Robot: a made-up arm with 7 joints.
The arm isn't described. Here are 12 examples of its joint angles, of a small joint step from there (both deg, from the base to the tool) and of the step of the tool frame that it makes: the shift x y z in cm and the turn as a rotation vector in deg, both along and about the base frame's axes.
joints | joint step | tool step
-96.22 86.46 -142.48 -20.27 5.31 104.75 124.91 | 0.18 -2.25 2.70 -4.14 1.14 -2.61 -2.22 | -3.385 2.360 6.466 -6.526 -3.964 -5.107
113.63 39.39 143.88 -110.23 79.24 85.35 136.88 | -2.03 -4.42 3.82 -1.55 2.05 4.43 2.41 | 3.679 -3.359 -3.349 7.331 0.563 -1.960
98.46 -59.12 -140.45 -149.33 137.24 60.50 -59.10 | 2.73 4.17 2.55 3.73 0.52 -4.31 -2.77 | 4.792 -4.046 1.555 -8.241 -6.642 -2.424
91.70 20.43 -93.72 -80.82 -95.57 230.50 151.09 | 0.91 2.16 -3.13 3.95 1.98 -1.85 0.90 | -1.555 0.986 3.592 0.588 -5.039 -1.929
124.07 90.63 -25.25 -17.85 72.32 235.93 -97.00 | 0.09 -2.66 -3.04 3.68 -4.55 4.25 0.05 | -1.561 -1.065 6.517 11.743 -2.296 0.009
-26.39 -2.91 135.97 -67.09 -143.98 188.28 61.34 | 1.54 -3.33 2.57 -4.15 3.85 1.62 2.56 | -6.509 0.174 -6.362 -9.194 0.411 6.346
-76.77 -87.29 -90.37 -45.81 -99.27 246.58 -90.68 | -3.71 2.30 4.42 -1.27 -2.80 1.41 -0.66 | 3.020 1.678 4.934 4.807 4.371 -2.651
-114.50 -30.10 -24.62 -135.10 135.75 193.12 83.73 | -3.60 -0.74 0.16 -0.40 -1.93 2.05 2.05 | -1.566 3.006 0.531 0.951 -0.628 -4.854
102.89 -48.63 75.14 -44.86 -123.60 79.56 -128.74 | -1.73 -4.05 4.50 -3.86 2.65 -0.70 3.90 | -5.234 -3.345 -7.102 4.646 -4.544 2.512
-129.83 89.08 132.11 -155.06 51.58 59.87 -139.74 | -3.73 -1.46 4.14 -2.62 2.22 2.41 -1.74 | -0.685 1.340 -0.495 -1.513 0.100 -3.520
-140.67 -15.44 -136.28 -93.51 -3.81 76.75 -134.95 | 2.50 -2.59 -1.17 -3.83 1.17 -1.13 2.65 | -2.585 -0.114 -7.212 -7.178 2.141 -0.296
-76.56 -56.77 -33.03 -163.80 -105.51 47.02 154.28 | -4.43 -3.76 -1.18 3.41 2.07 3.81 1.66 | -6.041 1.481 5.709 -8.630 -3.218 -3.690
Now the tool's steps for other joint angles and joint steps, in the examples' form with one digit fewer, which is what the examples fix.
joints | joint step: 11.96 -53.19 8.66 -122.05 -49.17 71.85 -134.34 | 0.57 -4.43 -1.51 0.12 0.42 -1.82 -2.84
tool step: -3.65 -2.36 3.42 2.28 -0.71 0.24
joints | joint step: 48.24 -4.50 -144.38 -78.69 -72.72 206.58 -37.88 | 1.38 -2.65 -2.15 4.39 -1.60 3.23 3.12
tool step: -2.02 0.57 1.18 -2.00 -1.70 2.66
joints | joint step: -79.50 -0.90 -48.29 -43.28 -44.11 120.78 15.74 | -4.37 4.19 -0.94 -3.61 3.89 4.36 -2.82
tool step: -4.21 -5.22 -4.27 6.71 0.49 -0.34
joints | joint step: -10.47 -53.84 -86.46 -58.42 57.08 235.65 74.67 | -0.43 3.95 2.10 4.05 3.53 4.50 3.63
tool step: 2.34 2.72 5.52 -8.14 -1.07 -5.13
